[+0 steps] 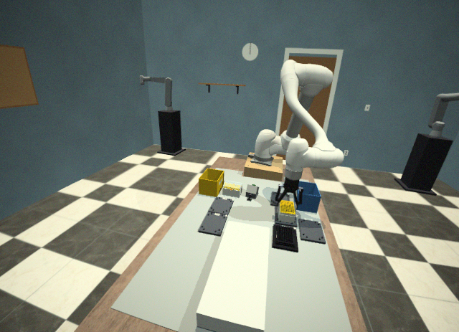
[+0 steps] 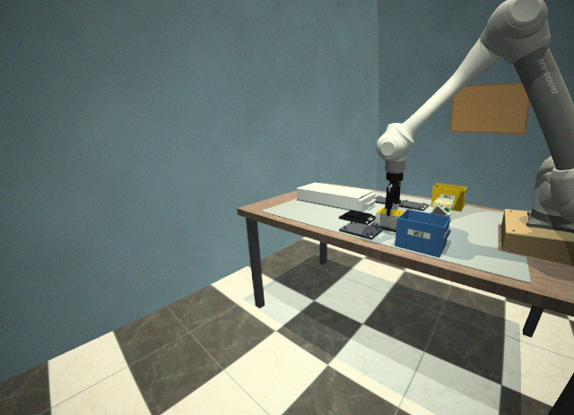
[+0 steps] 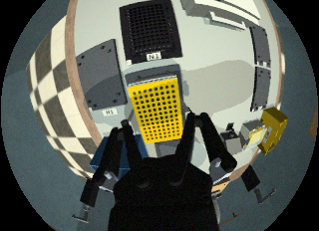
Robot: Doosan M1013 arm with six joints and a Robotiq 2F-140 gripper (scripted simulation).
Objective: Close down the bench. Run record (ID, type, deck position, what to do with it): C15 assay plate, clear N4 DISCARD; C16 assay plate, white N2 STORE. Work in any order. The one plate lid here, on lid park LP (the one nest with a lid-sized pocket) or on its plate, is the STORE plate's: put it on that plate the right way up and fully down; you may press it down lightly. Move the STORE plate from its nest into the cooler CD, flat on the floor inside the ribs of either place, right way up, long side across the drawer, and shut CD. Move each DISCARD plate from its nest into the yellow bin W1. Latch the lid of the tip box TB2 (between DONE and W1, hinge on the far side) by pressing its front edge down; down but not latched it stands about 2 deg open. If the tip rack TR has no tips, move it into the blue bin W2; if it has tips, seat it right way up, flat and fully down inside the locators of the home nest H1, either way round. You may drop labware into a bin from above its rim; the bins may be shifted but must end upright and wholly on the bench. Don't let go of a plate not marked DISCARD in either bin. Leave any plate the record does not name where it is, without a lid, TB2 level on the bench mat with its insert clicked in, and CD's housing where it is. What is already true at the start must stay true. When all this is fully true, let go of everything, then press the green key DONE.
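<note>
Right now the yellow-topped tip rack is 1 cm behind my hand, 1 cm to the right of it and 1 cm below it. From my hand the other things lie so: black plate: 18 cm ahead, 1 cm to the left, 4 cm below; blue bin W2: 19 cm behind, 11 cm to the left, 2 cm below; done key block: 17 cm behind, 24 cm to the right, 1 cm below.
</note>
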